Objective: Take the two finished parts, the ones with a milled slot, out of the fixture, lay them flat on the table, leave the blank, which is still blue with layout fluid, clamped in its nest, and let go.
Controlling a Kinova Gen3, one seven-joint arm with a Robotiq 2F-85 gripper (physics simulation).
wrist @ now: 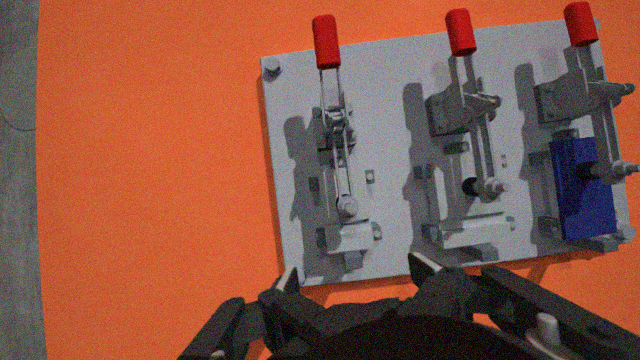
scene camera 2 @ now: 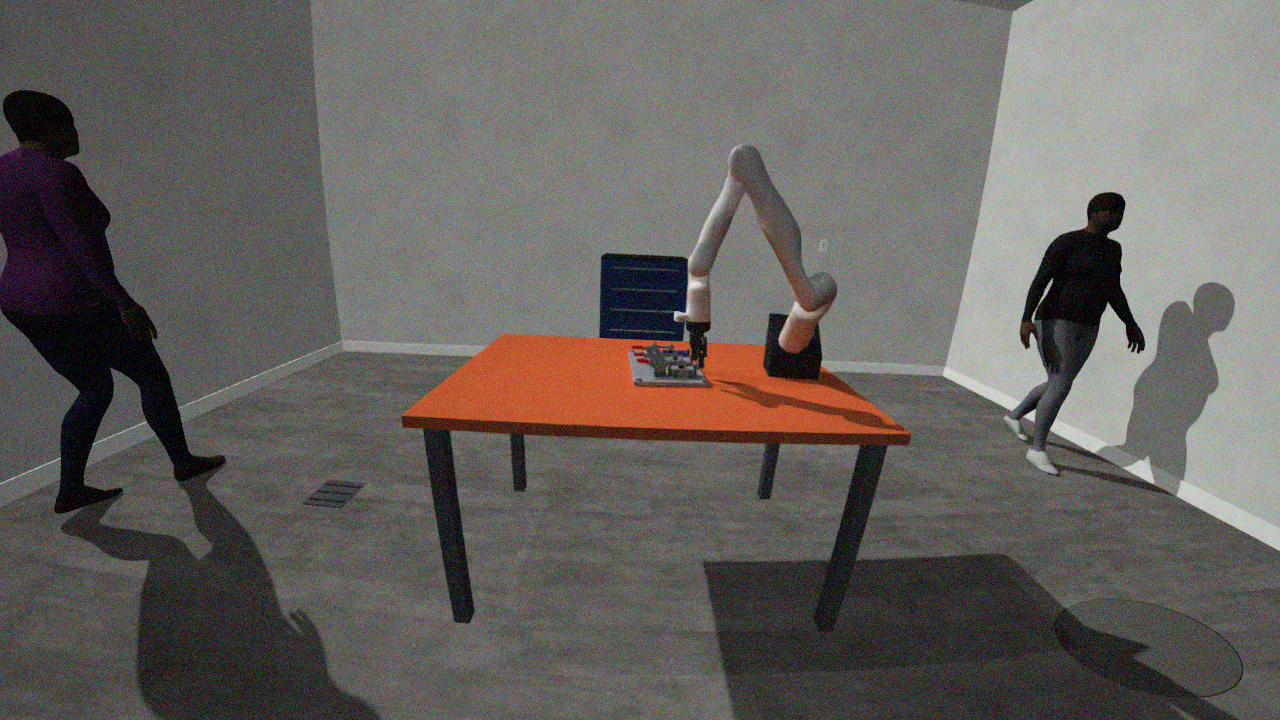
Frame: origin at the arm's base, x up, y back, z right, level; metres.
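Where they show: gripper, fingertip midpoint: [wrist: 353, 273] [scene camera 2: 697, 364]; arm's base, link origin: [scene camera 2: 791, 341].
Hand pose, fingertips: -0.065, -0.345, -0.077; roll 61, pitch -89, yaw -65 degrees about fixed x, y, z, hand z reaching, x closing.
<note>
Things, the pixels of their top centre, and the offset from my fingertips, as dx, dy, dz. "spot": a spot on its surface instead. Level surfaces: height alone.
- grey fixture plate, top centre: [wrist: 449, 147] [scene camera 2: 664, 364] -0.040, -0.091, +0.111
- orange table, surface height: dx -0.055
- blue blank, top centre: [wrist: 586, 187] [scene camera 2: 674, 352] -0.024, -0.039, +0.221
- left handle, top centre: [wrist: 326, 38] +0.014, -0.175, +0.000
- middle handle, top centre: [wrist: 465, 29] +0.002, -0.178, +0.110
- right handle, surface spot: [wrist: 581, 25] spot: -0.004, -0.176, +0.214
The grey fixture plate [scene camera 2: 641, 374] [wrist: 385, 100] lies on the orange table [scene camera 2: 537, 394] [wrist: 150, 175]. In the wrist view, a grey slotted part [wrist: 350, 239] sits in the left nest and another grey slotted part [wrist: 475, 231] in the middle nest. The blue blank [wrist: 587, 210] sits in the right nest. A toggle clamp with a red handle reaches over each: left handle [wrist: 326, 42], middle handle [wrist: 461, 32], right handle [wrist: 581, 25]. My gripper [scene camera 2: 698, 361] [wrist: 353, 273] is open and empty, above the plate's near edge by the left nest. Its exact height is unclear.
Bolt heads [wrist: 272, 67] and small locating blocks stand up from the plate. A black box [scene camera 2: 792, 365] stands by the arm's base at the table's right. A blue cabinet [scene camera 2: 644, 295] is behind the table. One person [scene camera 2: 53, 232] is at the left, another [scene camera 2: 1081, 277] at the right.
</note>
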